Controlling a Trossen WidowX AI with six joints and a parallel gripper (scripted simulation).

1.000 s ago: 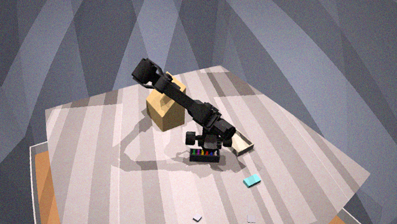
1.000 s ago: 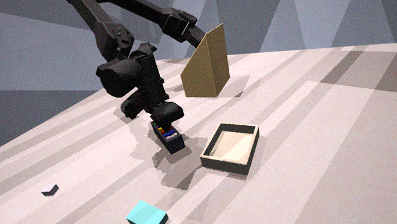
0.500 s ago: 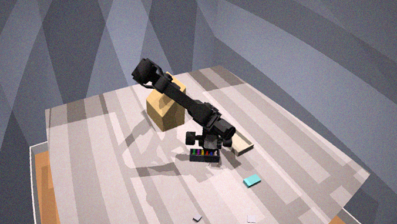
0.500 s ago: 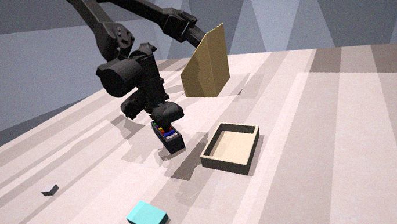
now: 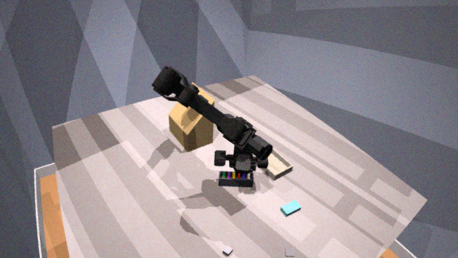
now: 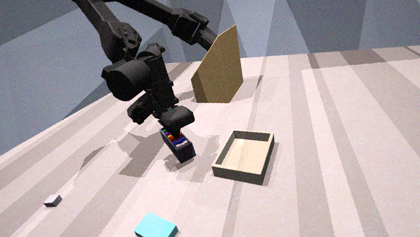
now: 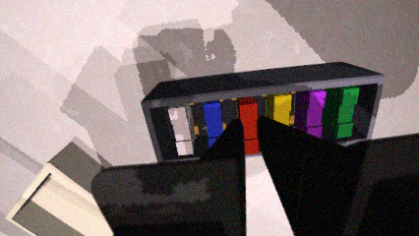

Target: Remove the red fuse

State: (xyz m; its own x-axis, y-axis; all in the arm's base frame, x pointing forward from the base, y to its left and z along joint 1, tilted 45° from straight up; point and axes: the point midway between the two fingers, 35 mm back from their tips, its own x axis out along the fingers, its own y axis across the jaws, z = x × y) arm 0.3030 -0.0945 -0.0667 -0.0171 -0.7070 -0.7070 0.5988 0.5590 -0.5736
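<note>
My gripper tip is 18 cm to the right of the beige tray, 4 cm above it and 1 cm short of it. From my gripper tip the other things lie so: red fuse (1 cm below); cyan slab (21 cm ahead, 7 cm to the left, 3 cm below); small grey piece (22 cm ahead, 21 cm to the right, 3 cm below).
</note>
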